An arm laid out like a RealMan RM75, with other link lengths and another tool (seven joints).
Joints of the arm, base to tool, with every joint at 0 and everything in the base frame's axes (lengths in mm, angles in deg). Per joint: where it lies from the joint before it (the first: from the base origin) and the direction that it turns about. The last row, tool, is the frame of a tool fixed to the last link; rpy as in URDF.
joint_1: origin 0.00 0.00 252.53 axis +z
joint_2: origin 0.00 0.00 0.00 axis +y
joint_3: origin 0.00 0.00 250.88 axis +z
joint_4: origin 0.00 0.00 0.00 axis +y
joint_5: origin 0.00 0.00 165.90 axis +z
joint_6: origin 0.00 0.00 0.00 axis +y
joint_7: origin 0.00 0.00 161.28 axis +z
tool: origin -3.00 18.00 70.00 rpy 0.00 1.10 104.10
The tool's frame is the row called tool.
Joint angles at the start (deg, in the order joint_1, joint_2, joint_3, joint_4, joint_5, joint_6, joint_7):
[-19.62 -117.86 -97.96 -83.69 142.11 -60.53 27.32]
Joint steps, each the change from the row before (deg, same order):
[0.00 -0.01 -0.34 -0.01 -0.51 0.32 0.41]
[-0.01 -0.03 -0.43 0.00 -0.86 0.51 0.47]
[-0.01 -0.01 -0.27 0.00 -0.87 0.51 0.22]
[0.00 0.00 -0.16 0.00 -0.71 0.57 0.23]
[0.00 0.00 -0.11 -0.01 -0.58 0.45 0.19]
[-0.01 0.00 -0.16 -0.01 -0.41 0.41 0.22]
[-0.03 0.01 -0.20 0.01 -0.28 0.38 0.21]
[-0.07 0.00 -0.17 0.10 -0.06 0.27 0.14]
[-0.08 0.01 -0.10 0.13 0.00 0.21 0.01]
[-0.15 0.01 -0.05 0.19 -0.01 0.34 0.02]
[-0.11 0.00 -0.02 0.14 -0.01 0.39 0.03]
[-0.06 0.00 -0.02 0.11 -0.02 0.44 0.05]
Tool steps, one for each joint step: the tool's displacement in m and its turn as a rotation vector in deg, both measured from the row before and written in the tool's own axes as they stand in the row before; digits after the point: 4 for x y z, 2 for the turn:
[-0.0011 -0.0023 -0.0005 0.64 -0.09 -0.08]
[-0.0010 -0.0039 -0.0007 1.02 -0.04 -0.26]
[-0.0004 -0.0039 -0.0005 0.97 0.04 -0.39]
[-0.0005 -0.0035 -0.0003 0.88 -0.04 -0.23]
[-0.0003 -0.0028 -0.0002 0.71 -0.02 -0.17]
[-0.0009 -0.0024 -0.0003 0.60 -0.13 -0.08]
[-0.0014 -0.0020 -0.0003 0.50 -0.22 -0.04]
[-0.0014 -0.0010 0.0000 0.24 -0.23 -0.01]
[-0.0010 -0.0006 0.0002 0.13 -0.17 -0.06]
[-0.0010 -0.0011 0.0005 0.21 -0.19 -0.01]
[-0.0010 -0.0013 0.0004 0.25 -0.22 0.02]
[-0.0012 -0.0012 0.0003 0.29 -0.27 0.01]

